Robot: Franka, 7 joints.
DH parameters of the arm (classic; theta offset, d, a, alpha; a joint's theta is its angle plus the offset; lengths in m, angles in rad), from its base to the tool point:
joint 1: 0 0.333 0 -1.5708
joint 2: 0 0 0 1.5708
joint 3: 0 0.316 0.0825 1.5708
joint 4: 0 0 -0.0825 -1.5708
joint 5: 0 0.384 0 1.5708
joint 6: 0 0 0.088 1.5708
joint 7: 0 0.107 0 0
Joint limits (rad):
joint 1: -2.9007..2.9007
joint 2: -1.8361..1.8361
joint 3: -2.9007..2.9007
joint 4: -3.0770..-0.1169
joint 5: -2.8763..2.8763
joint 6: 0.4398..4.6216
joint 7: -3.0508..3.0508
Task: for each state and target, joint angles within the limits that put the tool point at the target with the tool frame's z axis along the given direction. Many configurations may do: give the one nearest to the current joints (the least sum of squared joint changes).
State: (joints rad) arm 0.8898 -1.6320 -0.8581 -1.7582 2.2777 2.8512 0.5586
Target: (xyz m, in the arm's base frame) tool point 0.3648 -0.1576 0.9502 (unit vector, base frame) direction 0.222 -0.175 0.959
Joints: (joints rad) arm 1.5117 -1.0584 -0.6721 -1.5324 2.6801 2.4334 0.5586
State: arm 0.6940 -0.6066 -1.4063 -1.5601 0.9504 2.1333 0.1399
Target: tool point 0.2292 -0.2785 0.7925 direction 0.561 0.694 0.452
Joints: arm 0.4517 -1.1032 -0.7389 -2.0616 1.2009 2.1160 0.1399
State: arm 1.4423 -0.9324 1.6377 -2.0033 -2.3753 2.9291 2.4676
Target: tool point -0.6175 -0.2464 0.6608 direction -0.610 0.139 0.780
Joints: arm 1.4767 -0.9373 1.4423 -1.5029 -2.1024 2.3851 2.4676
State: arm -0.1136 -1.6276 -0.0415 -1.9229 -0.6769 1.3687 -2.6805
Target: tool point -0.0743 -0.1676 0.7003 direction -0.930 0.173 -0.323
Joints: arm -0.8778 -1.0967 -0.0775 -2.3964 -1.4475 0.7159 -2.6805
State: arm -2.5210 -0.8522 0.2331 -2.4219 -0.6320 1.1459 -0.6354
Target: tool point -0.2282 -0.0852 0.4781 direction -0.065 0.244 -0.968
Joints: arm -2.4915 -1.0549 -0.1382 -2.7575 -0.3620 1.6181 -0.6354
